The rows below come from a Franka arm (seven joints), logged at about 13 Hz.
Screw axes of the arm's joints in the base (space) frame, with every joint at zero. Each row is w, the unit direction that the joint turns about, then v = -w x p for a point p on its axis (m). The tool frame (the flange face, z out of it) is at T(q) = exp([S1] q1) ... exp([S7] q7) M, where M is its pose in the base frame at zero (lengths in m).
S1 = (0, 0, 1, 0, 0, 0)
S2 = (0, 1, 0, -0.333, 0, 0)
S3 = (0, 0, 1, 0, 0, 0)
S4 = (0, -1, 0, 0.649, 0, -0.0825)
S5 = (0, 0, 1, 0, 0, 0)
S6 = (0, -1, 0, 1.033, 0, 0)
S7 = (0, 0, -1, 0, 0.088, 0)
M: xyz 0.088 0 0.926 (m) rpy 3.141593 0 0 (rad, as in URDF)
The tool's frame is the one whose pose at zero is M.
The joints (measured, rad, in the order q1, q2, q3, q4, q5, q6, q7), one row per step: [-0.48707, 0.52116, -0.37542, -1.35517, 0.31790, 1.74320, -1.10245]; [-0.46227, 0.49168, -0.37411, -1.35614, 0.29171, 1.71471, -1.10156]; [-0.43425, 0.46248, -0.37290, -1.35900, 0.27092, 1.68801, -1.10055]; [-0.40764, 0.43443, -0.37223, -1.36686, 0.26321, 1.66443, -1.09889]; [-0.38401, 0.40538, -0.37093, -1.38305, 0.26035, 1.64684, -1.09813]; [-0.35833, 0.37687, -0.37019, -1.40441, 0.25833, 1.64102, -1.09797]
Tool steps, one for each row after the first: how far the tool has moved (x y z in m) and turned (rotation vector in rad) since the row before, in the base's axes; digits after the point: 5 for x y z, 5 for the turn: [0.00536, 0.01582, 0.01662, -0.00696, 0.01131, 0.03486]; [0.00604, 0.01774, 0.01558, -0.00399, 0.00799, 0.03520]; [0.00488, 0.01750, 0.01272, 0.00595, 0.00160, 0.02836]; [0.00269, 0.01630, 0.00975, 0.01045, -0.00077, 0.02413]; [0.00311, 0.01628, 0.00772, 0.00635, -0.00517, 0.02431]
